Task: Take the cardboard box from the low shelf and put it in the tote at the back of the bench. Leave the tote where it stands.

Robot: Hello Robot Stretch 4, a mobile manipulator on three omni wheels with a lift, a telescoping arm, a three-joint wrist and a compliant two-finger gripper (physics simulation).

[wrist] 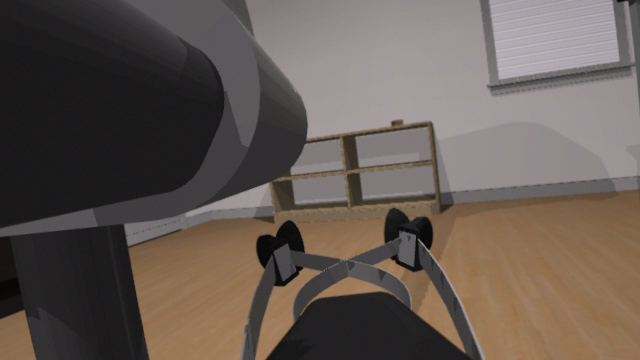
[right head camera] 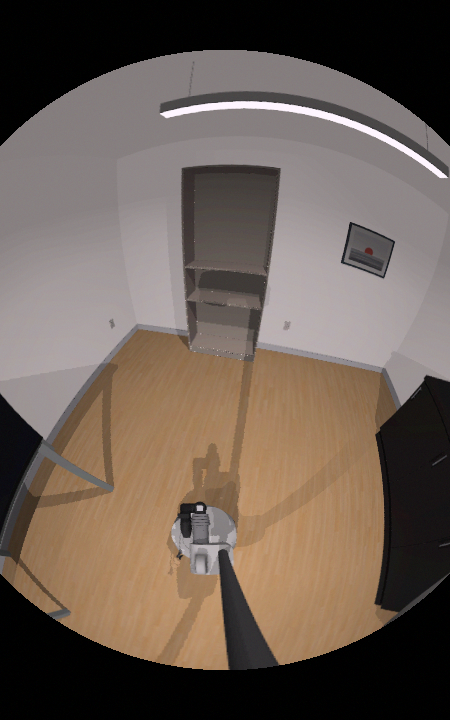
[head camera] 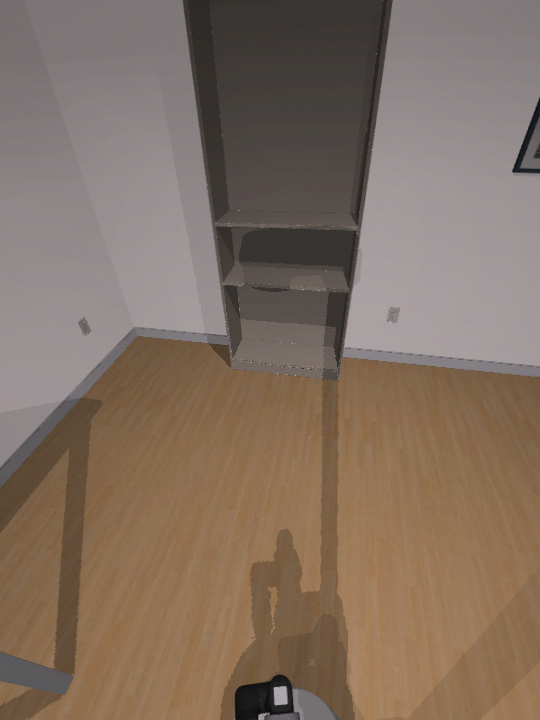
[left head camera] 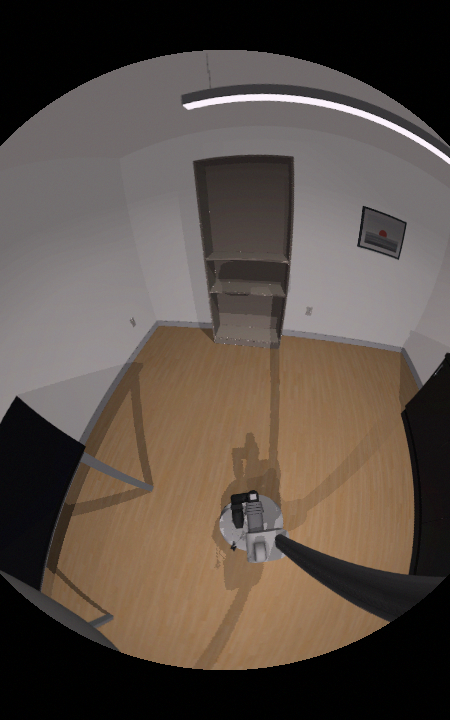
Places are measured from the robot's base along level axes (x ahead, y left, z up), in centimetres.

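Pixels of known places: gripper, fingertip midpoint: (wrist: 343,234) (right head camera: 187,559) (left head camera: 241,550).
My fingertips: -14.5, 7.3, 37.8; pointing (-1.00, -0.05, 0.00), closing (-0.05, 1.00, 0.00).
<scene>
Behind a point stands the place of what it marks, as x, y, z.
A low wooden shelf unit (wrist: 320,216) {-240.3, -17.9, 1.0} stands against the far wall in the wrist view. A small brown box (wrist: 397,122) {-242.8, 45.1, 61.6}, which looks like the cardboard box, sits on its top board near the right end. My gripper (wrist: 343,234) {-14.5, 7.3, 37.8} is open and empty, its two fingertips apart, with the shelf unit well beyond them across the floor. In the head views the fingers are too small or hidden to make out. The tote does not show in any view.
A tall bookcase (head camera: 284,219) {192.8, -18.8, 103.3} (left head camera: 246,289) (right head camera: 225,266) {190.1, -19.4, 103.2} with bare shelves stands at the far wall in the head views. A dark table top (left head camera: 31,477) {7.1, 101.1, 88.7} with grey legs is at the left, a black drawer cabinet (left head camera: 435,477) {-19.8, -148.8, 32.3} (right head camera: 424,477) {-6.6, -152.5, 53.3} at the right. A window (wrist: 555,40) {-231.6, 157.0, 103.2} is above right in the wrist view.
</scene>
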